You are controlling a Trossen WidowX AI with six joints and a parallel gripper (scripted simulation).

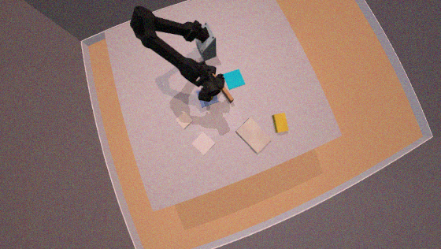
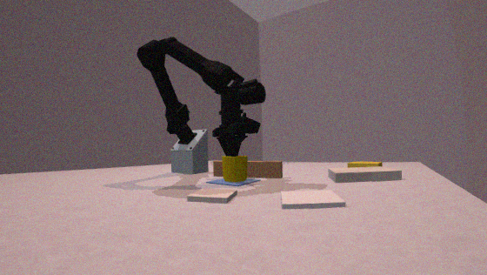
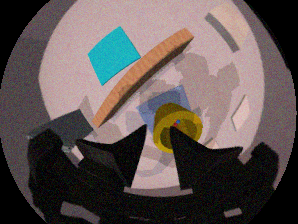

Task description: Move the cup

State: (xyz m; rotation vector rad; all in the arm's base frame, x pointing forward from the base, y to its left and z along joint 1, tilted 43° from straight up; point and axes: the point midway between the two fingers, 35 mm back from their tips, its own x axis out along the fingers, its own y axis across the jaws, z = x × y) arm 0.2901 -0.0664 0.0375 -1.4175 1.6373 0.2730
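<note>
Right now the yellow cup is 2 cm to the right of my gripper tip, 2 cm below it and 2 cm ahead of it. From my gripper tip the other things lie so: blue pad (7 cm below, 2 cm to the right, 2 cm ahead); then cyan pad (18 cm to the left, 7 cm below, 3 cm behind); then brown wooden bar (8 cm to the left, 4 cm below, 1 cm behind).
</note>
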